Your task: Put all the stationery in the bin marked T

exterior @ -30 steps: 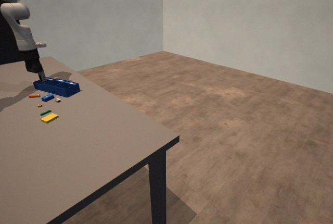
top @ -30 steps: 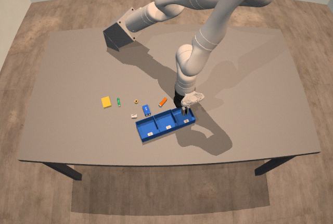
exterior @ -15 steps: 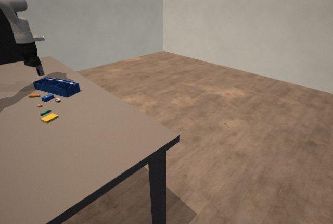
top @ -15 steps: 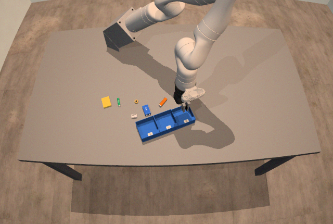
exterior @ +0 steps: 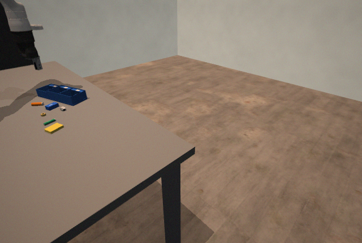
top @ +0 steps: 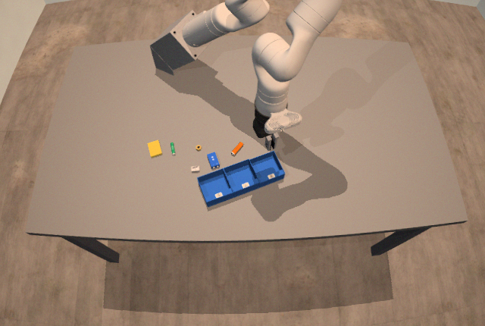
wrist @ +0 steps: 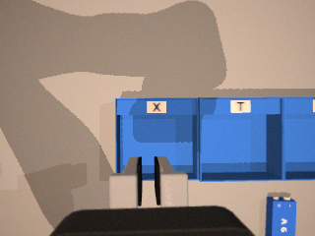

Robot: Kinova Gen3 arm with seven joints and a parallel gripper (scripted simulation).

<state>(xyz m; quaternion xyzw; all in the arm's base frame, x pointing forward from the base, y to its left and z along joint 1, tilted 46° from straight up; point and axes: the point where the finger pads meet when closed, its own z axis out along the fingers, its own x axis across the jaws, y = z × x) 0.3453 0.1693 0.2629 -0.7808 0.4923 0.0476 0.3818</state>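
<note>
The yellow pad is 370 mm to the right of my hand and 150 mm below it. Round my hand: blue 9V battery: 20 mm ahead, 160 mm to the right, 150 mm below; orange battery: 50 mm behind, 100 mm to the right, 150 mm below; blue three-compartment bin: 60 mm ahead, 70 mm to the right, 130 mm below.
</note>
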